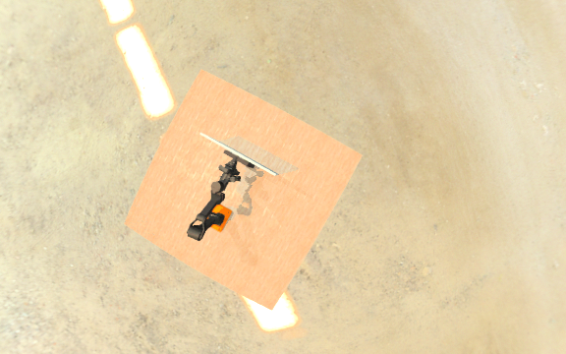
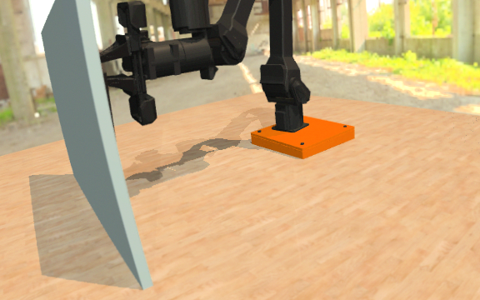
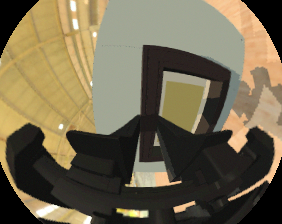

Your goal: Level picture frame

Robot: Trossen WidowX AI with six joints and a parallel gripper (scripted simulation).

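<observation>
Now: the picture frame 10 mm to the right of my gripper tip and 50 mm below it. The rest, counted from my gripper tip: grey wall panel: 10 mm ahead, 10 mm to the right, 60 mm below.
</observation>
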